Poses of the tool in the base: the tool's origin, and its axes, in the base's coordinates. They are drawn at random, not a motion.
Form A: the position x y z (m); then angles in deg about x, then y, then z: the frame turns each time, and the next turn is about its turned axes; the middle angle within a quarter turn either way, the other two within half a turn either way.
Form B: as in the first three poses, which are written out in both.
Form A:
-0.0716 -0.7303 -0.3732 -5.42 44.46 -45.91
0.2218 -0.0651 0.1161 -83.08 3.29 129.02
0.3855 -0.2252 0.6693 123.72 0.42 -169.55
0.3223 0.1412 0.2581 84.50 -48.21 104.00
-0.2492 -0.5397 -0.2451 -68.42 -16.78 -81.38
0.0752 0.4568 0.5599 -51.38 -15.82 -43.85
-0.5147 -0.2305 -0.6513 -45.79 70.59 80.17
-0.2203 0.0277 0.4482 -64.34 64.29 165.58
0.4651 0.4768 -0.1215 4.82 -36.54 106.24
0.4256 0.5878 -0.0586 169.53 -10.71 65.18
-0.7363 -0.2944 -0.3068 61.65 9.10 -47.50
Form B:
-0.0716 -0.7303 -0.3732; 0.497 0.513 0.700; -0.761 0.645 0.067; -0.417 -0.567 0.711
0.2218 -0.0651 0.1161; -0.629 -0.776 0.057; 0.129 -0.032 0.991; -0.767 0.630 0.120
0.3855 -0.2252 0.6693; -0.983 0.181 0.007; 0.095 0.547 -0.832; -0.155 -0.817 -0.555
0.3223 0.1412 0.2581; -0.161 -0.647 -0.746; 0.273 0.697 -0.663; 0.949 -0.310 0.064
-0.2492 -0.5397 -0.2451; 0.143 0.947 -0.289; -0.323 0.321 0.890; 0.935 -0.034 0.352
0.0752 0.4568 0.5599; 0.694 0.667 -0.273; -0.279 0.598 0.752; 0.664 -0.446 0.601
-0.5147 -0.2305 -0.6513; 0.057 -0.327 0.943; 0.572 0.785 0.238; -0.819 0.526 0.232
-0.2203 0.0277 0.4482; -0.420 -0.108 0.901; 0.894 -0.217 0.391; 0.153 0.970 0.188
0.4651 0.4768 -0.1215; -0.225 -0.771 -0.595; 0.971 -0.231 -0.068; -0.085 -0.593 0.801
0.4256 0.5878 -0.0586; 0.412 -0.892 -0.186; -0.907 -0.382 -0.179; 0.088 0.242 -0.966
-0.7363 -0.2944 -0.3068; 0.667 0.728 0.158; -0.256 0.423 -0.869; -0.700 0.539 0.469

